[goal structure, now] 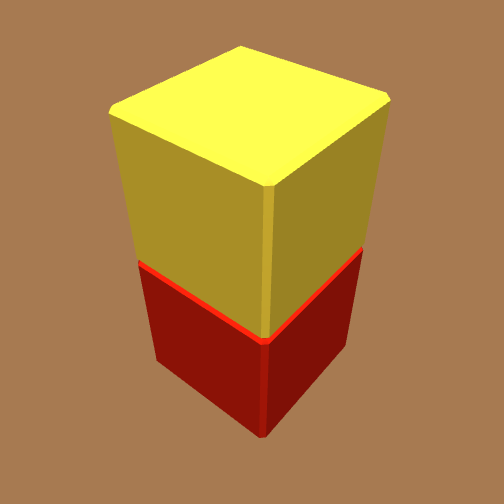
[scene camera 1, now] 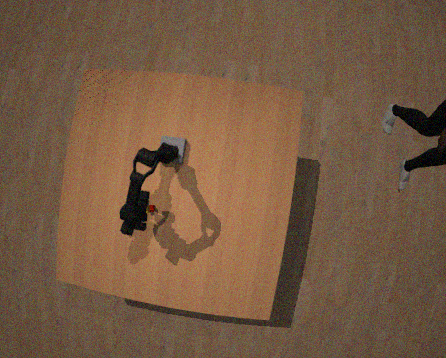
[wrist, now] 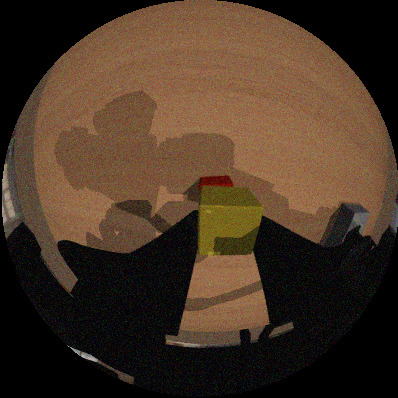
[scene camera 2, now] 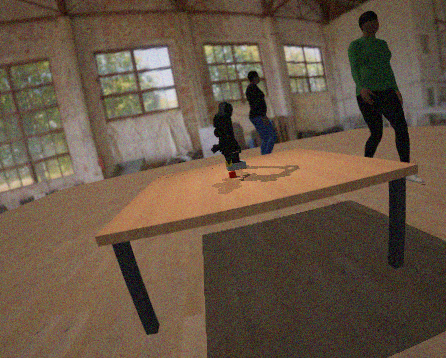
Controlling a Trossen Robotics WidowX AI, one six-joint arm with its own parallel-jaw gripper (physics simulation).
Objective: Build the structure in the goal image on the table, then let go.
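Places are measured from the arm's base along level axes (x ahead, y left, z up), in millimetres.
Pixels of known places: gripper, between the fingertips: (scene camera 1: pixel 146 209) (wrist: pixel 224 216) (scene camera 2: pixel 228 164); arm's base, origin of its link: (scene camera 1: pixel 171 152) (wrist: pixel 348 239) (scene camera 2: pixel 235 162).
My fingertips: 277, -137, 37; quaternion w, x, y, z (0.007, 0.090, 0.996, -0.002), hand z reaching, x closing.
Note:
For each thing: its top centre in the pictures, then the offset to it from my fingertips, as dx, dy, dz. Level surfaces: height alone.
- red cube, centre of its top: (wrist: pixel 216 200) (scene camera 1: pixel 150 208) (scene camera 2: pixel 231 171) +4, +8, -47
- yellow cube, centre of its top: (wrist: pixel 228 234) (scene camera 2: pixel 228 160) +0, -1, +21
- wooden table, height of its surface: dz -80
A red cube (scene camera 1: pixel 152 208) (scene camera 2: pixel 232 174) (wrist: pixel 216 181) rests on the table. In the wrist view its near part is hidden behind a yellow cube (wrist: pixel 230 229) (scene camera 2: pixel 229 166). My gripper (wrist: pixel 224 216) is shut on the yellow cube and holds it between the two dark fingers. In scene camera 2 the yellow cube appears above the red one, with what looks like a small gap; whether they touch is hard to tell. In scene camera 1 the arm hides most of the fingers and the yellow cube.
The arm's grey base (scene camera 1: pixel 180 145) (wrist: pixel 337 223) stands on the wooden table (scene camera 1: pixel 240 150) (scene camera 2: pixel 165 205). The arm's shadows fall across the table top. Two people, one in a green top (scene camera 2: pixel 372 65) and one in a black top (scene camera 2: pixel 257 102), stand beyond the table.

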